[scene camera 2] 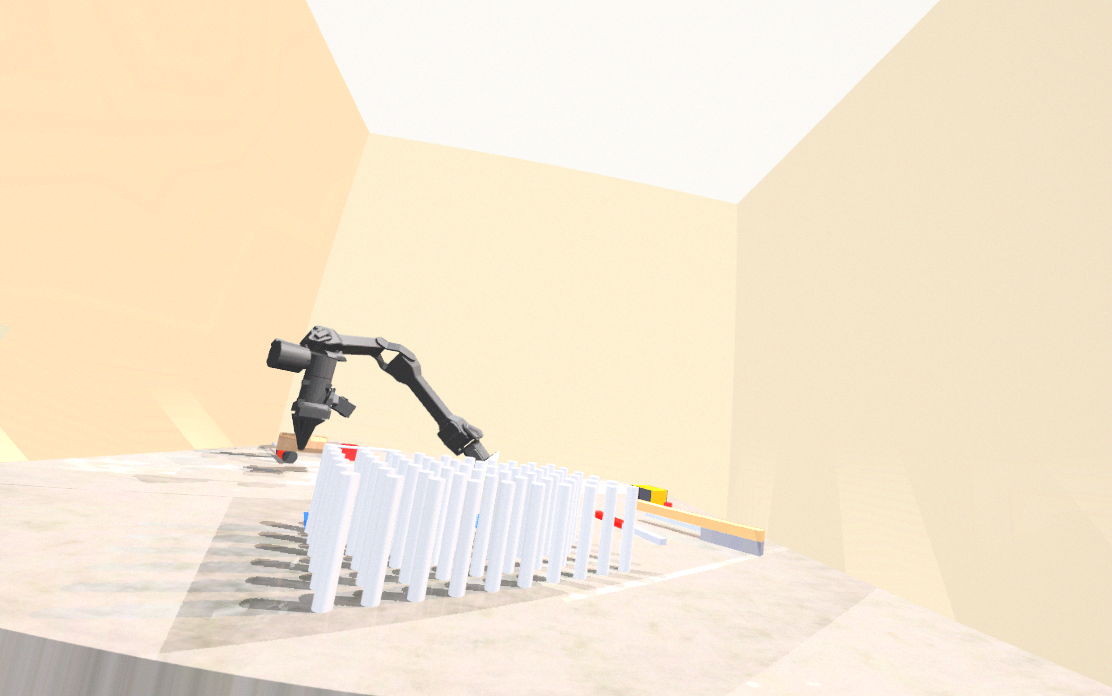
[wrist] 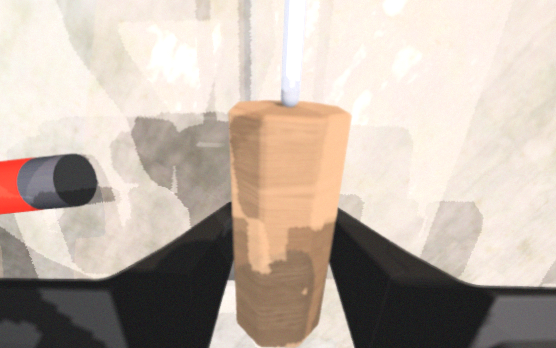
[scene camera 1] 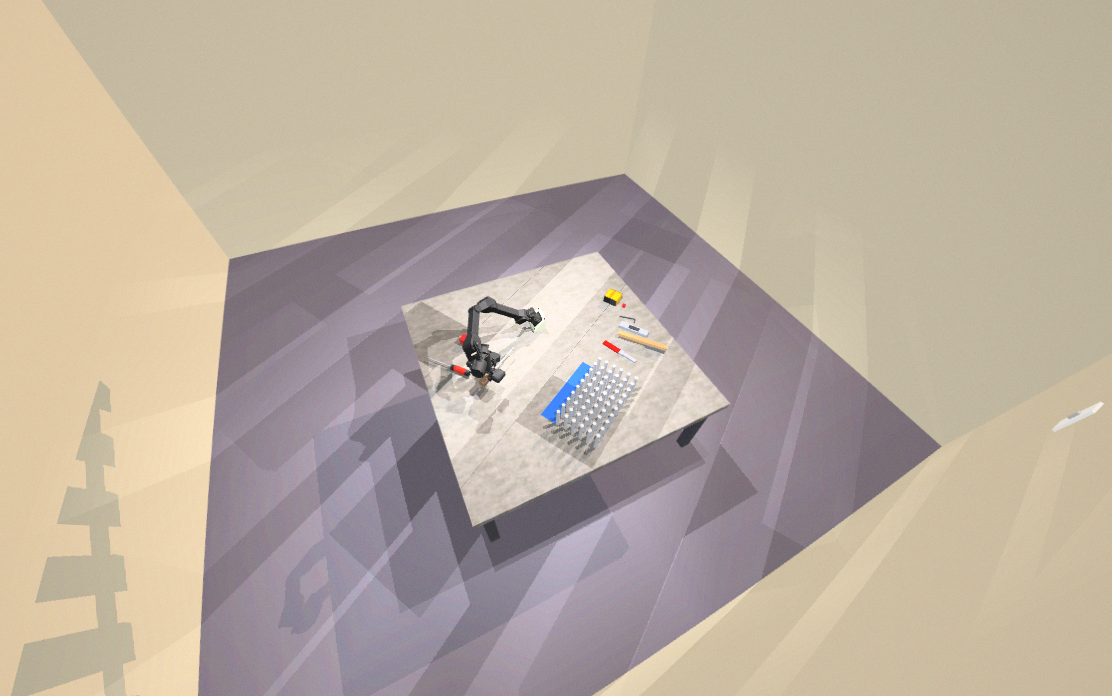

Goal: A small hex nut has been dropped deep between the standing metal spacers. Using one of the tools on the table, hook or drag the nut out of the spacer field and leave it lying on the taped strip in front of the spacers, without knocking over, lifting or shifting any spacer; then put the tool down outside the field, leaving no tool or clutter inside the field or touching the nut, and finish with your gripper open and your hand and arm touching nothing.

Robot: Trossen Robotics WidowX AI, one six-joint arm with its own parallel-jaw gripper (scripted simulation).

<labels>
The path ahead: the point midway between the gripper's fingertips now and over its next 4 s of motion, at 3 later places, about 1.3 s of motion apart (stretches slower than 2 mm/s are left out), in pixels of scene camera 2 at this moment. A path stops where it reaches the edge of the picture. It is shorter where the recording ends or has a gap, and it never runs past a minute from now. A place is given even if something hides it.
My gripper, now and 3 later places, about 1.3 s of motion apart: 300, 448; 301, 445; 294, 468; 291, 469
</labels>
